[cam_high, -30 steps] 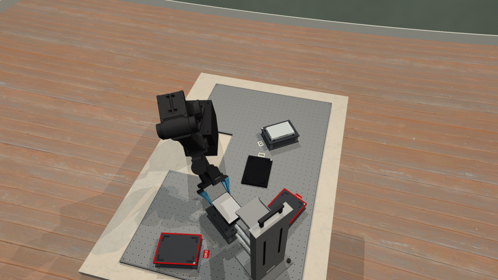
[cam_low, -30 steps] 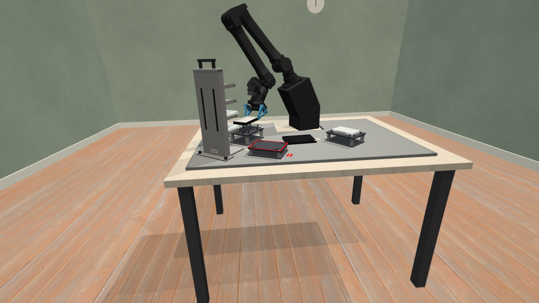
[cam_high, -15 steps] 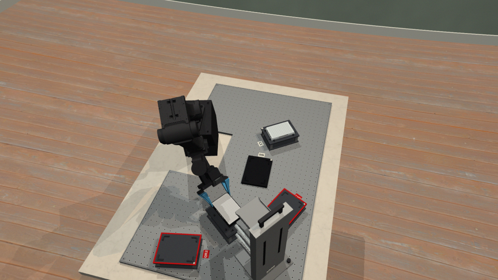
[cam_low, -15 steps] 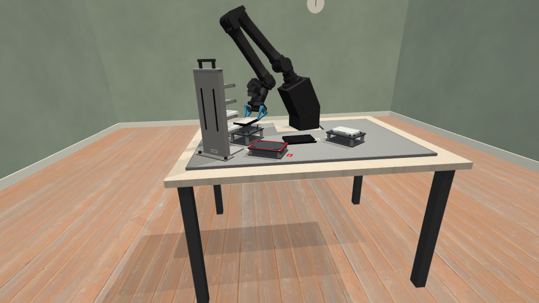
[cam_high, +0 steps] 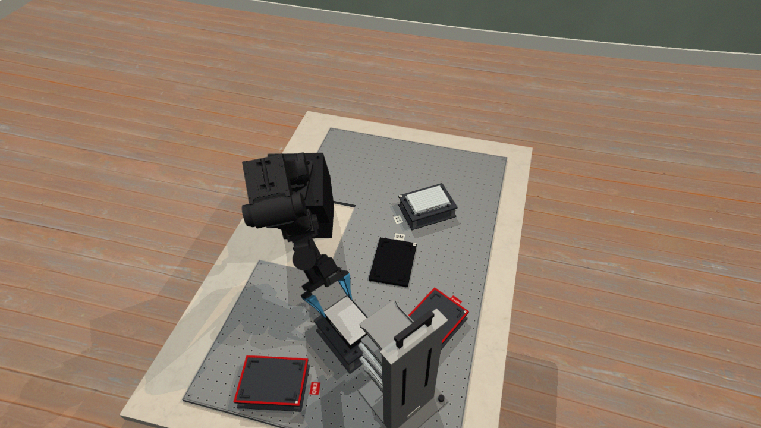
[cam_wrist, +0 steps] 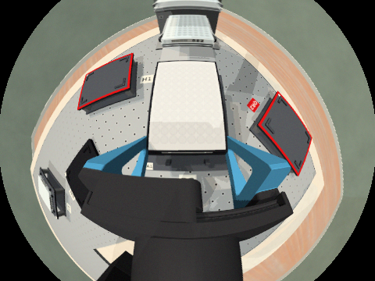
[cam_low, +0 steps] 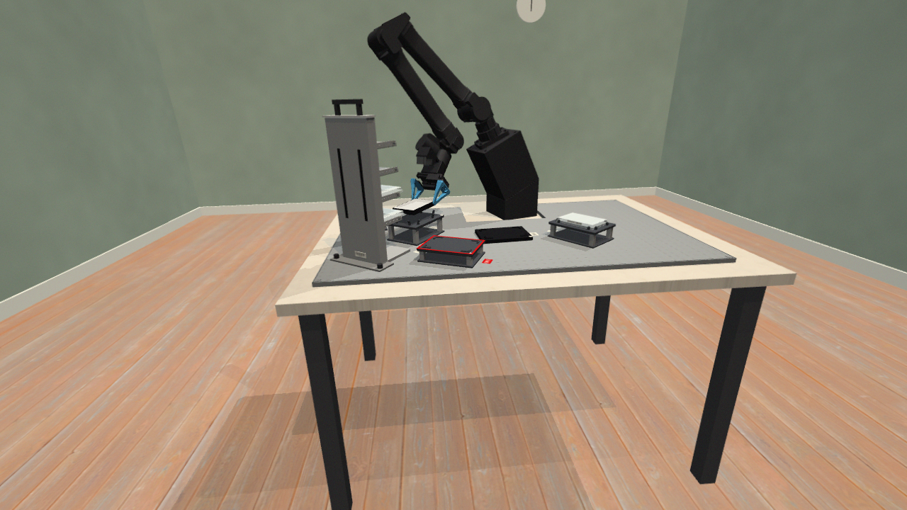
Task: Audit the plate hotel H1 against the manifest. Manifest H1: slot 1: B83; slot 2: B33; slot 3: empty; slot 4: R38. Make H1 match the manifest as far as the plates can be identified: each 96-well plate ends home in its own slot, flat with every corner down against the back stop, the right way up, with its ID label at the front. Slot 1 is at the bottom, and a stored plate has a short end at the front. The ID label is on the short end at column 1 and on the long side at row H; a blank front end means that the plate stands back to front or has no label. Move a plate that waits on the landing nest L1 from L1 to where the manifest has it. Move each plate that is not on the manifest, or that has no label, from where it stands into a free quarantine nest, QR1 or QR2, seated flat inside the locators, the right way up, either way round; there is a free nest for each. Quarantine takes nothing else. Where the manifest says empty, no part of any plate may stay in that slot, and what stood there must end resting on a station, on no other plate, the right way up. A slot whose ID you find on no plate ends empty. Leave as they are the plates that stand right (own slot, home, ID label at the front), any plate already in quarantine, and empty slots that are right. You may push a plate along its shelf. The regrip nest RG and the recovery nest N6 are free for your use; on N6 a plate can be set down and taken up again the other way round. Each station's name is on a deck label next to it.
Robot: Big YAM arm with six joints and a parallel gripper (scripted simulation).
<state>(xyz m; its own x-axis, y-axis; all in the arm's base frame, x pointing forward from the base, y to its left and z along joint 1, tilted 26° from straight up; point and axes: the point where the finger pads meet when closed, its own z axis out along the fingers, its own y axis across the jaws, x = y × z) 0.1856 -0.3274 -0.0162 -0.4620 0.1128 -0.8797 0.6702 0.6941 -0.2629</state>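
Now: the regrip nest RG 50 mm below my hand, 40 mm to the right of it and 40 mm ahead of it. Round my hand: red-edged quarantine nest QR1: 260 mm ahead, 70 mm below, 40 mm to the left; H1 deck label: 190 mm ahead, 110 mm below, 40 mm to the right; red-edged quarantine nest QR2: 190 mm to the right, 130 mm behind, 70 mm below.
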